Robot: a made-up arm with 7 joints. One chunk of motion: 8 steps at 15 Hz.
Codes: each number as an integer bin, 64 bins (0 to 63) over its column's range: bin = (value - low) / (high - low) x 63, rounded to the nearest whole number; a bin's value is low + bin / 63 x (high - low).
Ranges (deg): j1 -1..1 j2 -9..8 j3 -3..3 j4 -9..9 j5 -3..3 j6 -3..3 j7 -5..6
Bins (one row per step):
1: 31 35 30 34 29 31 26
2: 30 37 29 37 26 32 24
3: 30 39 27 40 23 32 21
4: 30 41 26 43 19 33 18
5: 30 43 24 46 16 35 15
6: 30 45 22 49 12 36 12
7: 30 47 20 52 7 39 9
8: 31 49 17 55 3 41 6
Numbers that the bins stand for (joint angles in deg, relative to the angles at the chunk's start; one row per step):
1: -0.02 0.44 -0.14 0.71 -0.24 -0.05 -0.46
2: -0.05 0.98 -0.24 1.57 -0.52 0.05 -0.81
3: -0.05 1.52 -0.43 2.43 -0.81 0.05 -1.33
4: -0.05 2.06 -0.52 3.29 -1.19 0.14 -1.86
5: -0.05 2.60 -0.71 4.14 -1.48 0.33 -2.38
6: -0.05 3.14 -0.90 5.00 -1.86 0.43 -2.90
7: -0.05 3.68 -1.10 5.86 -2.33 0.71 -3.43
8: -0.02 4.22 -1.38 6.71 -2.71 0.90 -3.95

